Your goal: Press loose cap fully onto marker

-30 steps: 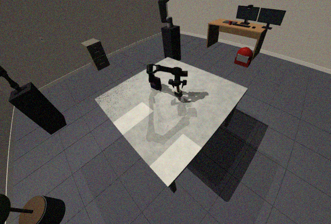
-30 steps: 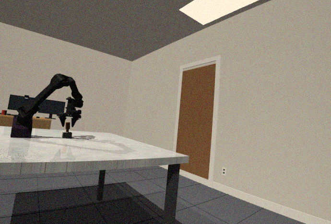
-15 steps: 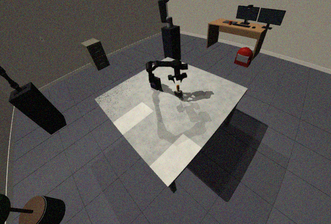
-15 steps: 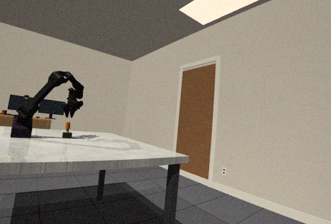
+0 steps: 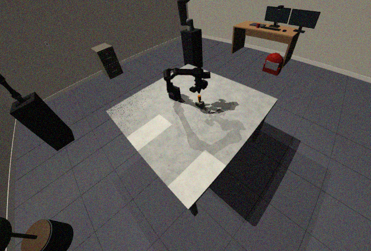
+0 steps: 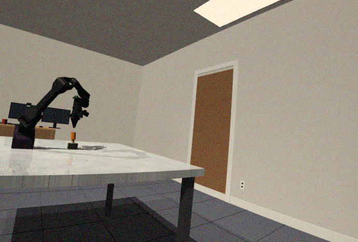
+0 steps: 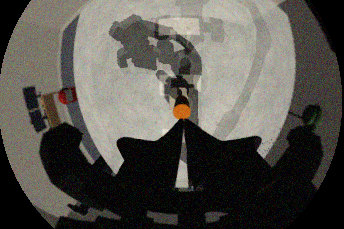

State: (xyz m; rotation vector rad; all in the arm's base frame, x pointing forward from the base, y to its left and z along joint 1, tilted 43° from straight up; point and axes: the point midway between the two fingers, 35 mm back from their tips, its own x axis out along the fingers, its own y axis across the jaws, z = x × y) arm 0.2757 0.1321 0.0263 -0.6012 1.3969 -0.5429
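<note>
Right now my gripper tip is 5 cm above the orange cap.
</note>
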